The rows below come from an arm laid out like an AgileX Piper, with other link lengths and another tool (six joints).
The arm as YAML. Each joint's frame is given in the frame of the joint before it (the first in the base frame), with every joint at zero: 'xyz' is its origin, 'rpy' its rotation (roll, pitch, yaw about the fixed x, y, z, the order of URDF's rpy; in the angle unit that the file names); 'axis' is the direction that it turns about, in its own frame. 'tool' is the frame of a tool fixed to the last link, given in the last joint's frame.
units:
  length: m
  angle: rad
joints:
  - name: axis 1
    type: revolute
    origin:
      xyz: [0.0, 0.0, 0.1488]
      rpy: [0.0, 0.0, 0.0]
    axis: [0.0, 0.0, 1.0]
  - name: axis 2
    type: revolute
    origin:
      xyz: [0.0, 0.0, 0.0]
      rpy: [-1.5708, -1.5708, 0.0]
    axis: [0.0, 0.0, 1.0]
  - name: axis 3
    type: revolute
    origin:
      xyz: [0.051, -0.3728, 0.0]
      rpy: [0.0, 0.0, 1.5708]
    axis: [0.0, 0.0, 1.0]
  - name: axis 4
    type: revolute
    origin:
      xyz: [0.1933, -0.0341, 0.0]
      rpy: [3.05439, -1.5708, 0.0]
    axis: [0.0, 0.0, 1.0]
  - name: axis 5
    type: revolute
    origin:
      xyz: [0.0, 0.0, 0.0]
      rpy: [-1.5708, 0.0, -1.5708]
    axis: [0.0, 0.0, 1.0]
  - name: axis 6
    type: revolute
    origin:
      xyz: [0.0, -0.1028, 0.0]
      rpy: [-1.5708, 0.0, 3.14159]
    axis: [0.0, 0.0, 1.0]
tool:
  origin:
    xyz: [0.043, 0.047, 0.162]
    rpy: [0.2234, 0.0, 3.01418]
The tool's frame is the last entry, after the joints.
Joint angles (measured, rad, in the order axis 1, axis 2, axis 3, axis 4, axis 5, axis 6), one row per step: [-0.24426 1.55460 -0.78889 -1.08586 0.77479 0.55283]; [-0.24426 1.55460 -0.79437 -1.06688 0.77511 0.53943]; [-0.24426 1.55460 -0.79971 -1.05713 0.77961 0.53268]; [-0.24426 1.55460 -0.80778 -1.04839 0.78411 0.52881]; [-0.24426 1.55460 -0.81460 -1.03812 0.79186 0.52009]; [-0.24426 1.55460 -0.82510 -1.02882 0.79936 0.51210]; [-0.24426 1.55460 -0.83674 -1.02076 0.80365 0.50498]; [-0.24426 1.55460 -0.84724 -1.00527 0.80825 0.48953]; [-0.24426 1.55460 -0.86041 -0.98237 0.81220 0.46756]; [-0.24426 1.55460 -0.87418 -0.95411 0.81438 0.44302]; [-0.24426 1.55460 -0.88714 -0.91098 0.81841 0.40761]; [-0.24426 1.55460 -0.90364 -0.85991 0.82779 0.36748]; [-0.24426 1.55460 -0.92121 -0.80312 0.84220 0.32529]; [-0.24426 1.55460 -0.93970 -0.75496 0.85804 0.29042]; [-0.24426 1.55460 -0.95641 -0.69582 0.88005 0.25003]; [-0.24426 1.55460 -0.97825 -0.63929 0.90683 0.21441]
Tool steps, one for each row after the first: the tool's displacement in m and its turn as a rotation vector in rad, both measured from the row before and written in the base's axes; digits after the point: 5 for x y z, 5 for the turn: [-0.00004 0.00114 -0.00134 0.01036 0.00043 -0.00263]; [-0.00040 -0.00007 0.00021 0.00301 0.00027 -0.00434]; [0.00024 -0.00037 0.00121 0.00221 -0.00413 -0.00571]; [-0.00075 -0.00039 0.00060 0.00163 0.00209 -0.00535]; [0.00027 -0.00063 0.00182 0.00038 -0.00191 -0.00505]; [0.00139 -0.00042 0.00226 0.00062 -0.00535 -0.00266]; [0.00075 0.00042 0.00065 0.00524 0.00013 -0.00119]; [0.00125 0.00114 0.00019 0.00972 -0.00003 -0.00007]; [0.00158 0.00188 -0.00051 0.01420 -0.00132 0.00042]; [0.00041 0.00348 -0.00314 0.02423 0.00444 -0.00034]; [-0.00011 0.00397 -0.00332 0.02832 0.00553 -0.00332]; [-0.00100 0.00463 -0.00396 0.03249 0.00762 -0.00614]; [-0.00053 0.00393 -0.00239 0.02740 0.00470 -0.00640]; [-0.00249 0.00571 -0.00481 0.03682 0.01167 -0.00904]; [-0.00200 0.00548 -0.00310 0.03551 0.00803 -0.01181]
